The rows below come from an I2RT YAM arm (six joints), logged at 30 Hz.
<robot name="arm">
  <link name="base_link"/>
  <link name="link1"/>
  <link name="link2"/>
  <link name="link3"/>
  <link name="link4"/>
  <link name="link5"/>
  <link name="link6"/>
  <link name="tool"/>
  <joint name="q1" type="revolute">
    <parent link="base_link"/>
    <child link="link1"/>
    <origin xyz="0 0 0.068"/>
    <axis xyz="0 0 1"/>
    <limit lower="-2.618" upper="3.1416"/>
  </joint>
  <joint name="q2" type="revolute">
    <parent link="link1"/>
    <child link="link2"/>
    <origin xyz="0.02 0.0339 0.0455"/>
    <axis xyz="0 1 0"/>
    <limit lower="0" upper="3.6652"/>
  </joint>
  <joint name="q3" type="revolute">
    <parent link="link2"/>
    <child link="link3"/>
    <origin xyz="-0.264 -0.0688 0"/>
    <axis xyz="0 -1 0"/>
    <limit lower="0" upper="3.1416"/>
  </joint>
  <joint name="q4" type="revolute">
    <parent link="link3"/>
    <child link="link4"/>
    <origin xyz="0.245 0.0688 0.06"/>
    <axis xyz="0 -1 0"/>
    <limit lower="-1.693" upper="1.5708"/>
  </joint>
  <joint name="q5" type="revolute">
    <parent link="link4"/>
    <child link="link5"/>
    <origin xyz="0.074 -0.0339 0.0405"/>
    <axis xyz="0 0 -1"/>
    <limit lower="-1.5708" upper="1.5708"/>
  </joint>
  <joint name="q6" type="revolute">
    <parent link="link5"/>
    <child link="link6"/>
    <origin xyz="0.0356 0 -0.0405"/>
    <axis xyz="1 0 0"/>
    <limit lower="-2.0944" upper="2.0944"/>
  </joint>
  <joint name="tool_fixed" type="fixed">
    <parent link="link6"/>
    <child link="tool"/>
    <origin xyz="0 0 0" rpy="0 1.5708 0"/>
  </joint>
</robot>
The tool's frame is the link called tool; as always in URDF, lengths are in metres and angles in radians.
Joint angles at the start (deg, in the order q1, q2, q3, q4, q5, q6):
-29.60, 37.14, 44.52, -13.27, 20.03, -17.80
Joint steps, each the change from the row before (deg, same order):
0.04, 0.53, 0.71, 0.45, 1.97, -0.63
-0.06, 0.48, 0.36, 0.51, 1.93, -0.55
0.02, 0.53, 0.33, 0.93, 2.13, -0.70
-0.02, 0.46, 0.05, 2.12, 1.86, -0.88
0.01, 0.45, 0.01, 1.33, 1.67, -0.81
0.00, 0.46, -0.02, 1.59, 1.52, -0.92
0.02, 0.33, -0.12, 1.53, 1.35, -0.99
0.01, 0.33, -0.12, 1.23, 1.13, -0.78
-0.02, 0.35, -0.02, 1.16, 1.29, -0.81
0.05, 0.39, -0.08, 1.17, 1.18, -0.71
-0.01, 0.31, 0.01, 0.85, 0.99, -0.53
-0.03, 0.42, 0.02, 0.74, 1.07, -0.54
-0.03, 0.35, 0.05, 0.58, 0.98, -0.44
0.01, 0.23, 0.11, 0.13, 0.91, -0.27
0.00, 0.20, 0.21, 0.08, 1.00, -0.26
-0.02, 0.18, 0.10, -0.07, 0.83, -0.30
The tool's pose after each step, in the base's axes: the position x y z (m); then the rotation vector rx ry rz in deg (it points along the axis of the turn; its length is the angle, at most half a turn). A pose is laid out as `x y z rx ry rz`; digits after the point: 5 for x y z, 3 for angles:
0.12613 -0.08687 0.35674 26.929 96.323 -54.019
0.12649 -0.08853 0.35875 28.113 95.927 -56.035
0.12713 -0.09021 0.36124 29.307 95.213 -58.256
0.12801 -0.09195 0.36438 30.275 93.556 -60.411
0.12892 -0.09349 0.36582 31.109 92.764 -62.289
0.12994 -0.09500 0.36750 31.798 91.805 -64.112
0.13066 -0.09617 0.36875 32.310 90.937 -65.815
0.13145 -0.09726 0.36944 32.795 90.326 -67.193
0.13203 -0.09842 0.37053 33.449 89.700 -68.712
0.13299 -0.09948 0.37115 34.031 89.152 -70.011
0.13354 -0.10040 0.37192 34.620 88.698 -71.079
0.13443 -0.10161 0.37226 35.272 88.464 -72.228
0.13506 -0.10261 0.37266 35.913 88.259 -73.236
0.13531 -0.10322 0.37293 36.538 88.273 -74.056
0.13525 -0.10373 0.37378 37.276 88.184 -74.927
0.13532 -0.10429 0.37376 37.810 88.391 -75.748

